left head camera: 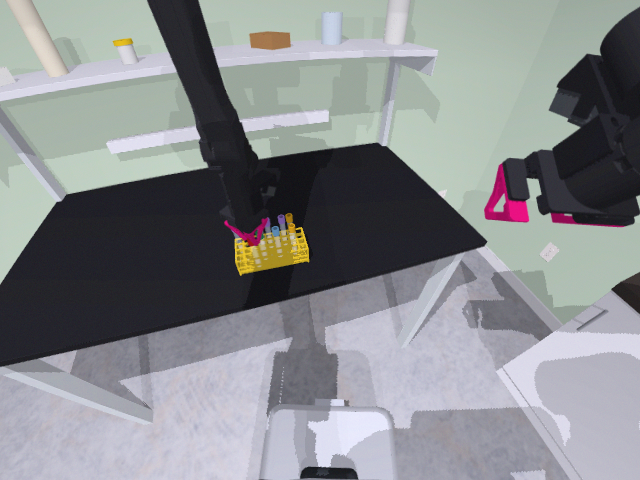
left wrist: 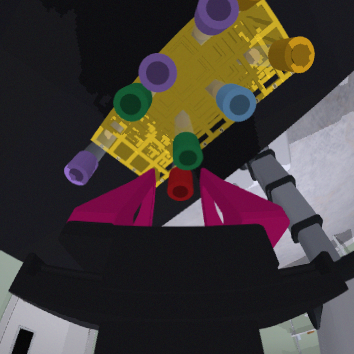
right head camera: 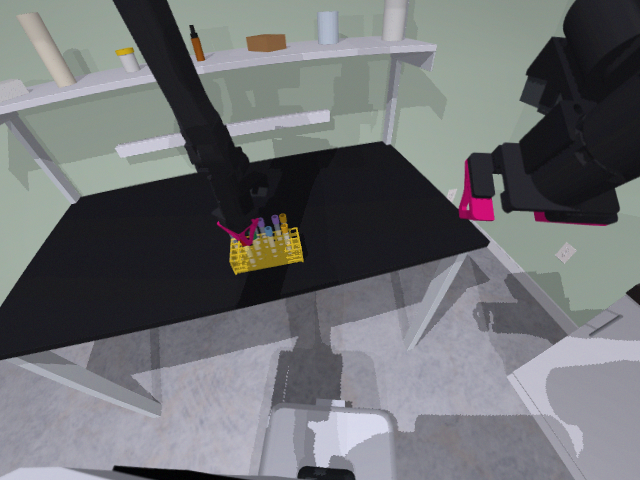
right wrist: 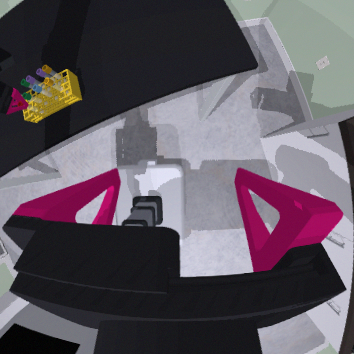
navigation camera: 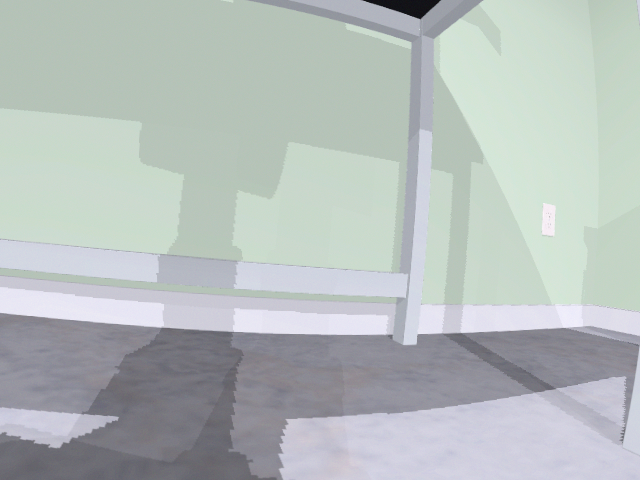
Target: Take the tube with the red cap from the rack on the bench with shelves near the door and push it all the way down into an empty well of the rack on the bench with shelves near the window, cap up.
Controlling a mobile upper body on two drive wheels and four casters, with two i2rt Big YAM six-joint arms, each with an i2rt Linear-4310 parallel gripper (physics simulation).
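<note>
The yellow rack stands on the black bench with several capped tubes in it. The tube with the red cap is at the rack's end nearest the left gripper, close beside a green-capped tube. My left gripper is over that end, partly open, with the red cap between its fingertips and a gap on each side; it grips nothing. My right gripper is wide open and empty, off the bench's right side.
Purple, blue and orange caps stand up from the rack. A shelf behind the bench bears a brown box and containers. A white cabinet stands at lower right. A bench leg shows in the navigation view.
</note>
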